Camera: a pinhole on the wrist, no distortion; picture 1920 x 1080 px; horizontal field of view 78.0 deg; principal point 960.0 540.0 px. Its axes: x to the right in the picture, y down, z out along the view. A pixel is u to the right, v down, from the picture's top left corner.
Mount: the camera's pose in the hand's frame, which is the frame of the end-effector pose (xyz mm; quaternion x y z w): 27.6 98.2 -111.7 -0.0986 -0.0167 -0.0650 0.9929
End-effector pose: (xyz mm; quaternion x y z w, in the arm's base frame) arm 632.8 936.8 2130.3 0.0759 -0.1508 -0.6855 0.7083
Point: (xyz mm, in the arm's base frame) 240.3 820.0 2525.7
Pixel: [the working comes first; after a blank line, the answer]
In the camera's frame: 196.6 -441.0 513.5

outside the picture
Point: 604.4 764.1 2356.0
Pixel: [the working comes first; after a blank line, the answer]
In the camera's frame: 189.3 -99.9 294.3

1722.4 137.7
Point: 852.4 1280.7 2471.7
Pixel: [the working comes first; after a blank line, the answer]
In the camera's frame: -336.9 106.9 443.1

58.5 826.2
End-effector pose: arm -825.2 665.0 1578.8 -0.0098 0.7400 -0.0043 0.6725
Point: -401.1 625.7 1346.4
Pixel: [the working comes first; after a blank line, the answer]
In the camera's frame: 205.3 -218.7 514.3

1433.4 35.8
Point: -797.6 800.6 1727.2
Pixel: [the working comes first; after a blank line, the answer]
In the camera's frame: -177.6 -15.0 133.9

outside the picture
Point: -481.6 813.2 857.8
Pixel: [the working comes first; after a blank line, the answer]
In the camera's frame: 664.7 44.6 511.8

outside the picture
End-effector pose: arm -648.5 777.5 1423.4 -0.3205 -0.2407 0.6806 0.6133
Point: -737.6 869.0 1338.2
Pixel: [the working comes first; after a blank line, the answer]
In the camera's frame: 82.2 -2.3 123.3

1750.9 517.4
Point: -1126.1 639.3 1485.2
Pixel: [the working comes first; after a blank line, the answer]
In the camera's frame: -153.9 79.0 526.9

613.6 717.9
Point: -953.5 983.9 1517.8
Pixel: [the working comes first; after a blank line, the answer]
In the camera's frame: 191.7 -42.8 403.4

1523.5 414.1
